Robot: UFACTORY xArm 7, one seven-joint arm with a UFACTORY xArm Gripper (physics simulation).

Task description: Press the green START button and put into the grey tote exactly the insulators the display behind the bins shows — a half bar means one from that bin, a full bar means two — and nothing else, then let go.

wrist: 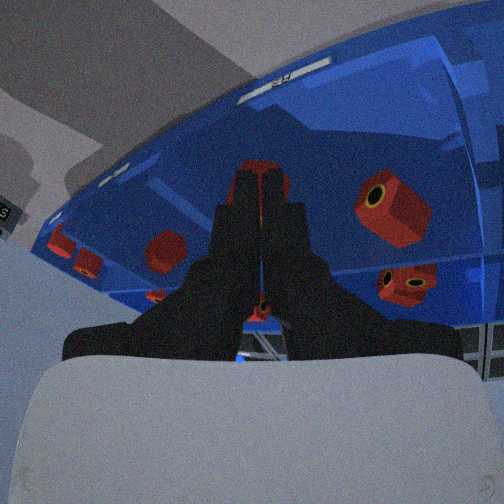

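Observation:
My gripper [260, 175] is shut, its black fingers pressed almost together with only a thin slit between them. It points down into a blue bin [310, 165]. A red insulator [260, 167] shows just beyond the fingertips, and I cannot tell whether the tips touch it. Another red piece [260, 311] shows through the slit lower down. More red insulators with yellow-ringed holes lie in the bins: one to the right [392, 207], one lower right [406, 284], one to the left [166, 251], and some at far left [75, 252]. The tote, display and START button are not in view.
Blue dividers split the bins into compartments, with pale label strips on the far rim [284, 80]. A dark grey patch [115, 65] lies beyond the bins. A dark panel with white lettering [6, 215] sits at the left edge. A grid-like frame [482, 350] shows at lower right.

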